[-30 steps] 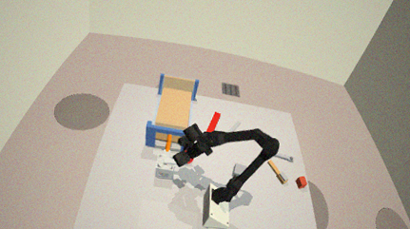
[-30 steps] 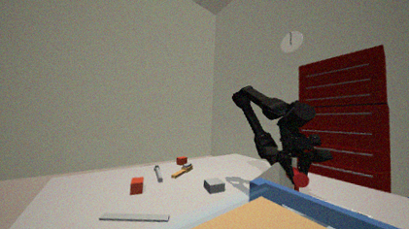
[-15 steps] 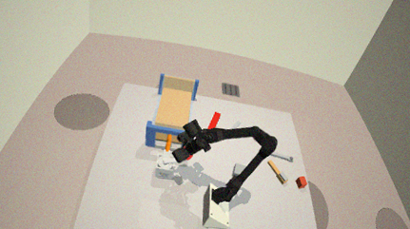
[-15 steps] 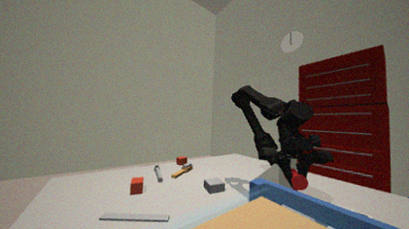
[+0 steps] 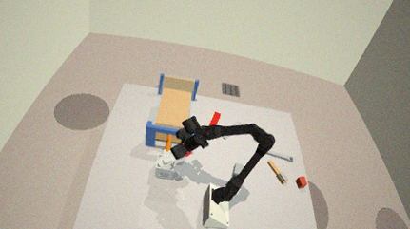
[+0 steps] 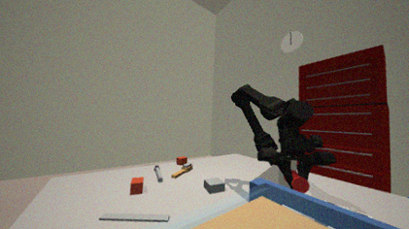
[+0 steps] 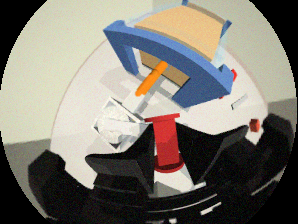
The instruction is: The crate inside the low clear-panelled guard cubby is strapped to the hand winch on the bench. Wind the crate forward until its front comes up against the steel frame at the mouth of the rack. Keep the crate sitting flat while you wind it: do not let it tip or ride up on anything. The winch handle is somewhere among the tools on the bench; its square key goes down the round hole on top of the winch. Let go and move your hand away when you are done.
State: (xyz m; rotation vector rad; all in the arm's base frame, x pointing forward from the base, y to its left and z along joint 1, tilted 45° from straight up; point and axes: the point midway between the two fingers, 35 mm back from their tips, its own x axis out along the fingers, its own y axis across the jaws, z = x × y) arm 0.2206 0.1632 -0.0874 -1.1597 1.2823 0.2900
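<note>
Now: the winch handle 3 cm behind my gripper tip, 2 cm to the left of it and 3 cm below it. Round my gripper tip: red knob 1 cm behind, 1 cm to the right; blue frame 9 cm ahead, 8 cm to the left, 2 cm below; grey winch 8 cm behind, 6 cm to the left, 10 cm below.
</note>
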